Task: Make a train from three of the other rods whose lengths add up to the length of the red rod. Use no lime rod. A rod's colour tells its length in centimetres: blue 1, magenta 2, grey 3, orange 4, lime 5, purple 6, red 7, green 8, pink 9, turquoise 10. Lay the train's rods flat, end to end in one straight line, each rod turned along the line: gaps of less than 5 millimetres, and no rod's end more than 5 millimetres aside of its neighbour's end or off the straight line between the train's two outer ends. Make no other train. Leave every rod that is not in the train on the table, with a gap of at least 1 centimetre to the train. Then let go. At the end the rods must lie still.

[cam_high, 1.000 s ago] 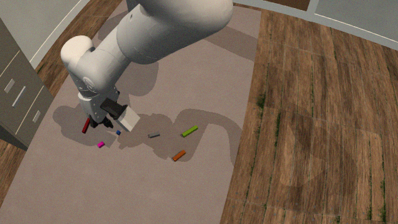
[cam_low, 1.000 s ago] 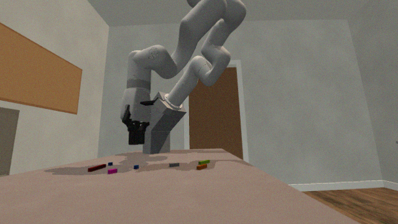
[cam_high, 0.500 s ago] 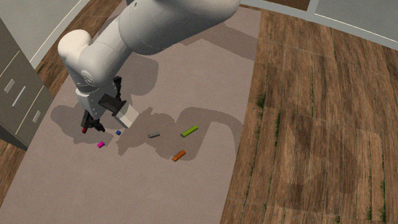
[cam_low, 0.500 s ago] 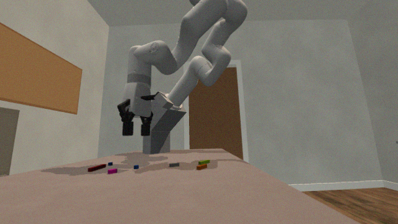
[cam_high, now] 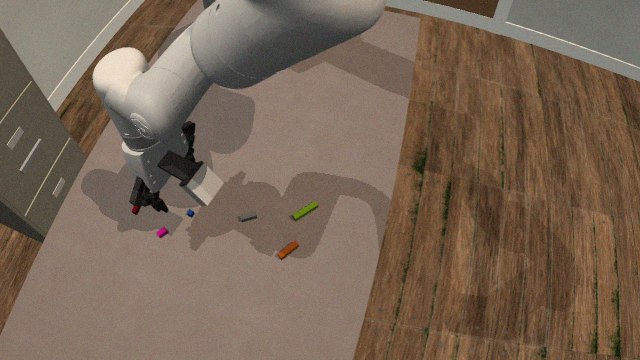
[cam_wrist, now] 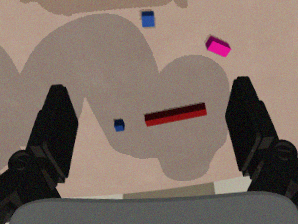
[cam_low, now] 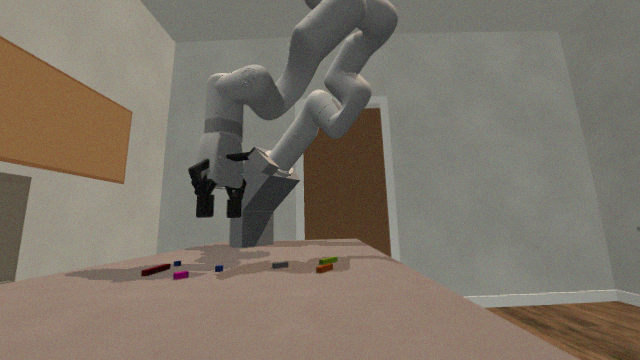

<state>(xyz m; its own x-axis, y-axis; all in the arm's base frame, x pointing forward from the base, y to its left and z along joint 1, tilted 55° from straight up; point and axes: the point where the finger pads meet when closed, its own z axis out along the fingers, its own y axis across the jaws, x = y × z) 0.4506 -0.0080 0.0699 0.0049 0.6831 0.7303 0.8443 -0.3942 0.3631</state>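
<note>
Right now my hand is 60 mm short of the magenta rod, 30 mm to the left of it and 110 mm above it. Round my hand: grey rod: 50 mm behind, 110 mm to the left, 110 mm below; then orange rod: 20 mm behind, 200 mm to the left, 110 mm below; then red rod: 20 mm ahead, 120 mm to the right, 110 mm below.
</note>
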